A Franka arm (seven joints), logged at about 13 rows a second.
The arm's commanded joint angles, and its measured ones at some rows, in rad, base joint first. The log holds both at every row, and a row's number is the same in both.
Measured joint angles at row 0:
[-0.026 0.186 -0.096 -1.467 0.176 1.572 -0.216]
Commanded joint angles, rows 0 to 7:
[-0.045 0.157 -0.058 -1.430 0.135 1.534 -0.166]
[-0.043 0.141 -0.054 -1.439 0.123 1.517 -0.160]
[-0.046 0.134 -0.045 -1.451 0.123 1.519 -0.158]
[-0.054 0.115 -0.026 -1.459 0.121 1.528 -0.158]
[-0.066 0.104 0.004 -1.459 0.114 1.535 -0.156]
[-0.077 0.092 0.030 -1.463 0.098 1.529 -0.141]
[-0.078 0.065 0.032 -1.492 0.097 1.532 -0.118]
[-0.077 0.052 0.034 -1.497 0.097 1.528 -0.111]
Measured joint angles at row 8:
[-0.043 0.114 -0.003 -1.443 0.120 1.528 -0.142]
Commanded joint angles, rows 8 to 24:
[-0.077 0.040 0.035 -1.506 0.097 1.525 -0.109]
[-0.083 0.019 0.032 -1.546 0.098 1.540 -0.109]
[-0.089 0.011 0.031 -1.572 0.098 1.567 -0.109]
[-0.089 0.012 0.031 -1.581 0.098 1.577 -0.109]
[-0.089 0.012 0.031 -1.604 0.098 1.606 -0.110]
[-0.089 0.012 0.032 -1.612 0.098 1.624 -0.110]
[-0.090 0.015 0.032 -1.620 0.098 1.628 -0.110]
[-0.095 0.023 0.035 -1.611 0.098 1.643 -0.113]
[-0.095 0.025 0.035 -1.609 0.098 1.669 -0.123]
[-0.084 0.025 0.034 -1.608 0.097 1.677 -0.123]
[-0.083 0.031 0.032 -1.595 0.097 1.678 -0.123]
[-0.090 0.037 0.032 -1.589 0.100 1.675 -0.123]
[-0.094 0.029 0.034 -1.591 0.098 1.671 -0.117]
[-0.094 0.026 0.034 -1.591 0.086 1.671 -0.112]
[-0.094 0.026 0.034 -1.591 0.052 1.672 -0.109]
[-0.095 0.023 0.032 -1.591 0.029 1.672 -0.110]
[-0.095 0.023 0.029 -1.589 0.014 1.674 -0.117]
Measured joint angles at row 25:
[-0.069 0.043 0.010 -1.584 0.056 1.674 -0.124]
